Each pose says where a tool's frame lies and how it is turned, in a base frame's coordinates. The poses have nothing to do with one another.
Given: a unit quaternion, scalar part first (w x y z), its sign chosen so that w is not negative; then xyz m.
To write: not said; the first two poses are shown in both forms.
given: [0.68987 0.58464 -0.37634 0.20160 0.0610 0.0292 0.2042]
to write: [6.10 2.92 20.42 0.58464 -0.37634 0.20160 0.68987]
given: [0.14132 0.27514 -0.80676 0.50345 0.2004 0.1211 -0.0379]
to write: [20.04 12.11 -3.79 0.27514 -0.80676 0.50345 0.14132]
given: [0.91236 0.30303 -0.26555 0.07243 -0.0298 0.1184 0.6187]
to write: [-2.98 11.84 61.87 0.30303 -0.26555 0.07243 0.91236]
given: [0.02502 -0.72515 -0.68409 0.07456 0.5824 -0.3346 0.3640]
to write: [58.24 -33.46 36.40 -0.72515 -0.68409 0.07456 0.02502]
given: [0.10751 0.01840 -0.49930 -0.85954 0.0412 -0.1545 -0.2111]
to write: [4.12 -15.45 -21.11 0.01840 -0.49930 -0.85954 0.10751]
